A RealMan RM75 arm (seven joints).
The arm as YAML. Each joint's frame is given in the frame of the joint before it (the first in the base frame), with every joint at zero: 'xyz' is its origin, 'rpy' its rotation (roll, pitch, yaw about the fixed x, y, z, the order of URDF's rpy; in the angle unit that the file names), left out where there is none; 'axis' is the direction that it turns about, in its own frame. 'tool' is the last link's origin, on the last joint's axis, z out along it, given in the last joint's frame.
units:
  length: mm
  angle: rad
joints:
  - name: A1
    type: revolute
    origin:
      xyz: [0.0, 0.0, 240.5]
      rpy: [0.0, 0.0, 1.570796]
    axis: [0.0, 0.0, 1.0]
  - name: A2
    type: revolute
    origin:
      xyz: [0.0, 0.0, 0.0]
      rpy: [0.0, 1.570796, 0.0]
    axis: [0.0, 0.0, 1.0]
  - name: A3
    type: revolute
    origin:
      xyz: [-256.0, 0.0, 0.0]
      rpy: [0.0, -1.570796, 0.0]
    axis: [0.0, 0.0, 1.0]
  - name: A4
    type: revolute
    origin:
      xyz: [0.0, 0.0, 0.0]
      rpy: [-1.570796, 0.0, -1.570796]
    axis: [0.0, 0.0, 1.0]
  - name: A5
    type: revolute
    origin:
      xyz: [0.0, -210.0, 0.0]
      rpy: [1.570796, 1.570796, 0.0]
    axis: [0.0, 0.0, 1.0]
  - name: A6
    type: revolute
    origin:
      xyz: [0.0, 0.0, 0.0]
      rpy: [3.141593, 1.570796, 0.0]
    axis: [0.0, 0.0, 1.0]
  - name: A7
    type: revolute
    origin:
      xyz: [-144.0, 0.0, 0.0]
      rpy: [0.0, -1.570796, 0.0]
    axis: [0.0, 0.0, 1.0]
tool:
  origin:
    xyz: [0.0, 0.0, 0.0]
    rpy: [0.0, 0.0, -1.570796]
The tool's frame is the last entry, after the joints.
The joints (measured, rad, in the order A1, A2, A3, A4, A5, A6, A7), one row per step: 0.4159 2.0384 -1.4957 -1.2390 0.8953 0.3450 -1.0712; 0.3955 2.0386 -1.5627 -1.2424 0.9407 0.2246 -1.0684; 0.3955 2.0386 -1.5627 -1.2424 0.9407 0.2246 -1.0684; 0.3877 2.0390 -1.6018 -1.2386 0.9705 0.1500 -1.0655; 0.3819 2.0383 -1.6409 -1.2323 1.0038 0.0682 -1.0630; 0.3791 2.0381 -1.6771 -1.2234 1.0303 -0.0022 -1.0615; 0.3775 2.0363 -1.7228 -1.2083 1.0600 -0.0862 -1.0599; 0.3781 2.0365 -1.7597 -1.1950 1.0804 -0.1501 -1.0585; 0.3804 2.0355 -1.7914 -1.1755 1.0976 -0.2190 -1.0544; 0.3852 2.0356 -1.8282 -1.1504 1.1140 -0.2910 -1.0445; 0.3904 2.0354 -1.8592 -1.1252 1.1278 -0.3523 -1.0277; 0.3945 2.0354 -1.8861 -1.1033 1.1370 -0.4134 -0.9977; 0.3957 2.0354 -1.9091 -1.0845 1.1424 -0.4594 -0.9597; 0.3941 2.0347 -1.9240 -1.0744 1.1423 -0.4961 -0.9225; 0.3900 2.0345 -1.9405 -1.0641 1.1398 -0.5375 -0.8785; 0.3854 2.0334 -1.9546 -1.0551 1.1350 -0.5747 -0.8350; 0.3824 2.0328 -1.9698 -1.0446 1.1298 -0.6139 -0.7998; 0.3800 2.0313 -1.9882 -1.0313 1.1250 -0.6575 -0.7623
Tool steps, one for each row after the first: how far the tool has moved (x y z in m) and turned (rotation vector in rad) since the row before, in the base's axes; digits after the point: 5 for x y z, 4 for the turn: -0.00638 -0.00265 -0.00352 0.0596 0.0379 0.0300; 0.00000 0.00000 0.00000 0.0000 0.0000 0.0000; -0.00340 -0.00130 -0.00228 0.0359 0.0276 0.0135; -0.00293 -0.00106 -0.00114 0.0420 0.0305 0.0112; -0.00218 -0.00119 -0.00218 0.0329 0.0223 0.0083; -0.00126 -0.00171 -0.00325 0.0365 0.0207 0.0070; -0.00128 -0.00166 -0.00366 0.0252 0.0135 0.0056; 0.00108 -0.00099 -0.00165 0.0332 0.0117 -0.0003; 0.00127 -0.00142 -0.00347 0.0297 0.0132 -0.0009; 0.00217 -0.00126 -0.00293 0.0241 0.0164 -0.0038; 0.00189 -0.00137 -0.00124 0.0274 0.0272 -0.0023; 0.00260 -0.00184 -0.00180 0.0163 0.0318 -0.0035; 0.00178 -0.00168 0.00031 0.0169 0.0309 0.0001; 0.00229 -0.00249 0.00038 0.0192 0.0358 0.0012; 0.00235 -0.00242 0.00088 0.0177 0.0333 0.0028; 0.00178 -0.00242 0.00058 0.0191 0.0242 0.0053; 0.00209 -0.00275 0.00043 0.0199 0.0239 0.0072
